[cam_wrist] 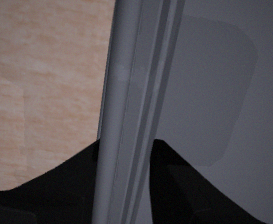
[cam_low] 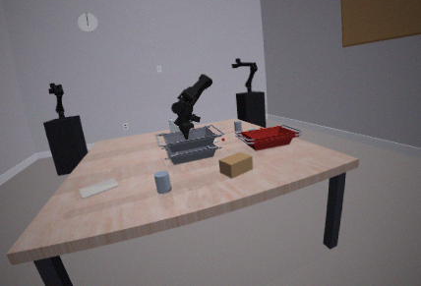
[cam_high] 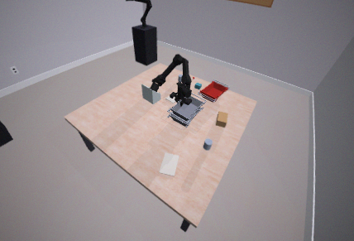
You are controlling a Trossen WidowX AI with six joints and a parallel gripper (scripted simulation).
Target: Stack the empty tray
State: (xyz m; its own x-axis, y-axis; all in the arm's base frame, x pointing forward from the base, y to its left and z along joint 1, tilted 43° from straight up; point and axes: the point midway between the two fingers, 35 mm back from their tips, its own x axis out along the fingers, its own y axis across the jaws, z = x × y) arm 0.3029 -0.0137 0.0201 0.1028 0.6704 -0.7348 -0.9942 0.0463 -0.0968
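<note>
My gripper tip is 7 cm short of the grey tray and 3 cm below it. Round my gripper tip: tan box 34 cm ahead, 14 cm to the left, 6 cm below; teal block 7 cm behind, 46 cm to the left, 6 cm below.
</note>
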